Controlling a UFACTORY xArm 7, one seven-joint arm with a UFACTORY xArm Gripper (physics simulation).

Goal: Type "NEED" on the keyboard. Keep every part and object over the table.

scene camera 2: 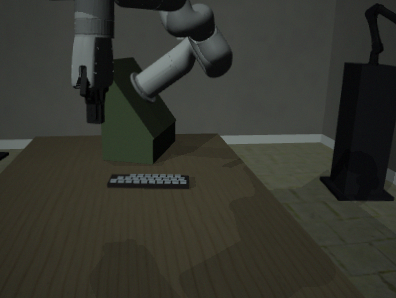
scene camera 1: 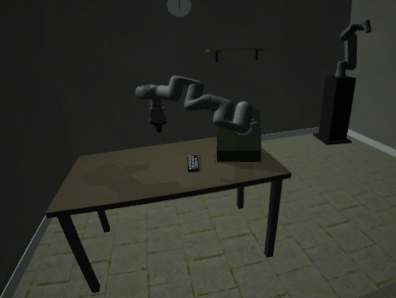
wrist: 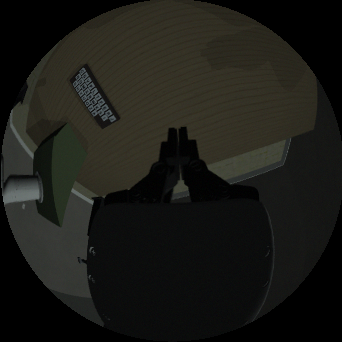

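Pixels of known places: gripper, between the fingertips: (scene camera 2: 95,123) (scene camera 1: 159,132) (wrist: 178,138); arm's base, origin of its link: (scene camera 2: 142,88) (wrist: 38,186).
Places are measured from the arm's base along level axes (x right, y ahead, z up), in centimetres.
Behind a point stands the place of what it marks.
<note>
A small dark keyboard (scene camera 1: 193,163) @[y 34.7, x -9.0, z -19.7 cm] (scene camera 2: 149,181) @[y 37.7, x -6.8, z -19.7 cm] (wrist: 94,96) @[y 36.4, x -5.9, z -19.6 cm] with several rows of pale keys lies flat on the wooden table (scene camera 1: 125,172) @[y 80.1, x -11.4, z -21.5 cm] (scene camera 2: 165,225) @[y 58.6, x -12.5, z -21.5 cm] (wrist: 165,65) @[y 55.9, x -4.7, z -21.5 cm]. My gripper (scene camera 1: 159,128) @[y 55.8, x 2.0, z 0.0 cm] (scene camera 2: 95,120) @[y 55.8, x 2.0, z 0.0 cm] (wrist: 178,138) @[y 55.8, x 2.0, z 0.0 cm] is shut, with nothing between its fingers, and points down. It hangs well above the tabletop, apart from the keyboard and toward the back edge of the table. In the wrist view the keyboard is to the upper left of the fingertips, and the letters on its keys are too small to read.
A green wedge-shaped block (scene camera 1: 239,142) @[y 3.5, x -5.8, z -8.6 cm] (scene camera 2: 127,127) @[y 17.2, x 2.4, z -10.0 cm] (wrist: 60,175) @[y 16.7, x 4.6, z -5.4 cm] stands on the table and carries the arm's base, near the keyboard. A second arm (scene camera 1: 350,52) stands on a black pedestal (scene camera 1: 337,107) (scene camera 2: 365,125) away from the table. A wall shelf (scene camera 1: 237,49) hangs behind.
</note>
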